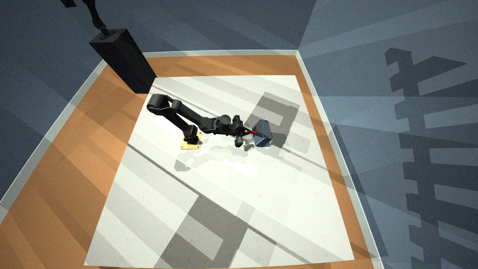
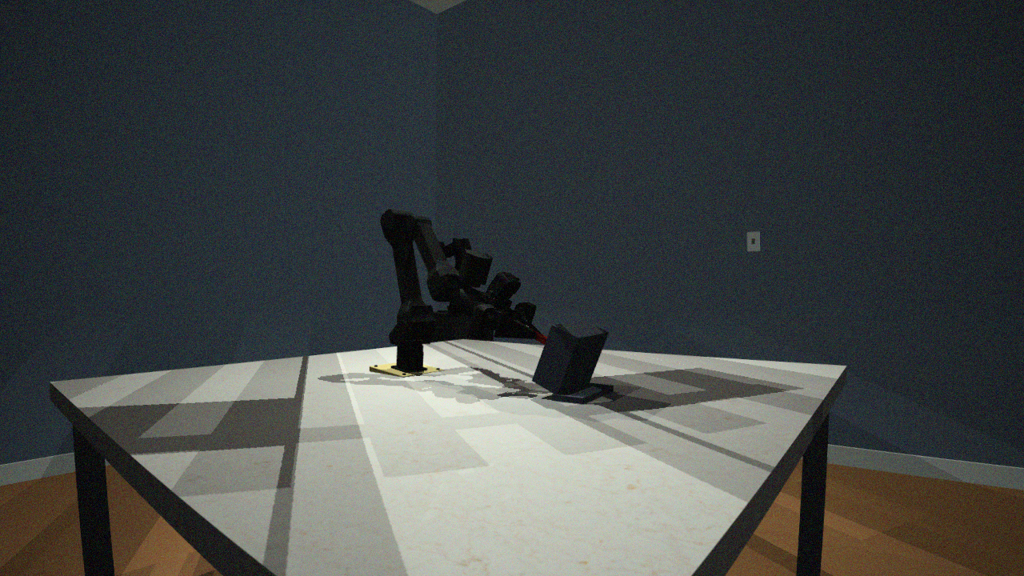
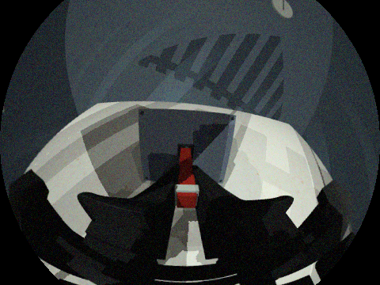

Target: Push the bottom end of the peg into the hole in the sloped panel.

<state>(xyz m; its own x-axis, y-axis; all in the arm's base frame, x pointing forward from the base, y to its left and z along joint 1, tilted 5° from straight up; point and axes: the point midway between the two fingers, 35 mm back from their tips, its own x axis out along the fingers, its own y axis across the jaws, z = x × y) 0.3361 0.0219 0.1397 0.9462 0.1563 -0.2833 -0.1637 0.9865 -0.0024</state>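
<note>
My gripper tip is now 70 mm short of the sloped panel, 10 mm to the right of it and 30 mm above it. From my gripper tip the other things lie so: red peg: 10 mm behind.
</note>
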